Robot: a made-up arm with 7 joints.
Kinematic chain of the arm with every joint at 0, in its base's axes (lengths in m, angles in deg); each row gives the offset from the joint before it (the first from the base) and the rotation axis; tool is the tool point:
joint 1: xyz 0 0 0 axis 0 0.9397 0.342
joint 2: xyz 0 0 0 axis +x
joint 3: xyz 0 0 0 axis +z
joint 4: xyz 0.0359 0 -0.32 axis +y
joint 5: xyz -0.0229 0 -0.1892 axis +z
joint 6: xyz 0 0 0 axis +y
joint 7: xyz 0 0 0 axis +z
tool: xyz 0 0 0
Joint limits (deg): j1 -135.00..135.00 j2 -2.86..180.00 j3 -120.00..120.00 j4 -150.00..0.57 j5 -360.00..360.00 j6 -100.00..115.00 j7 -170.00..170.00
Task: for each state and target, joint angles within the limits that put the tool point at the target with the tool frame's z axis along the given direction. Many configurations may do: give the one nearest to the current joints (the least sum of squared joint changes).
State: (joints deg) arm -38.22 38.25 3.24 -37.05 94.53 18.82 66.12
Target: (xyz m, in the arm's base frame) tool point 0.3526 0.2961 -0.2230 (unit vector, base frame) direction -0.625 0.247 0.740
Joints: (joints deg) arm -38.73 44.77 -7.50 -20.68 89.23 51.61 66.12
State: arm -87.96 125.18 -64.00 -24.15 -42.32 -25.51 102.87
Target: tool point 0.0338 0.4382 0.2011 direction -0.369 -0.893 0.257
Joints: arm -48.98 130.33 -72.78 -53.61 -80.77 -25.00 102.87
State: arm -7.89 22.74 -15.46 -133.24 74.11 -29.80 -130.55
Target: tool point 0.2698 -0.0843 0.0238 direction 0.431 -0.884 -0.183
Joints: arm -56.71 -2.79 3.28 -132.32 48.00 -79.21 -130.55
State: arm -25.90 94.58 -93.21 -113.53 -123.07 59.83 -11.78
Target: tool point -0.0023 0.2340 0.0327 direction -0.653 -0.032 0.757
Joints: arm -0.11 140.30 -90.86 -146.60 -80.75 41.89 -11.78
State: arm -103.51 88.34 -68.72 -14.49 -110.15 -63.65 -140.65
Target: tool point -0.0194 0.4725 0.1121 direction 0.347 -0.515 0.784
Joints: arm -96.74 132.61 -108.35 -51.70 -109.05 -78.69 -140.65
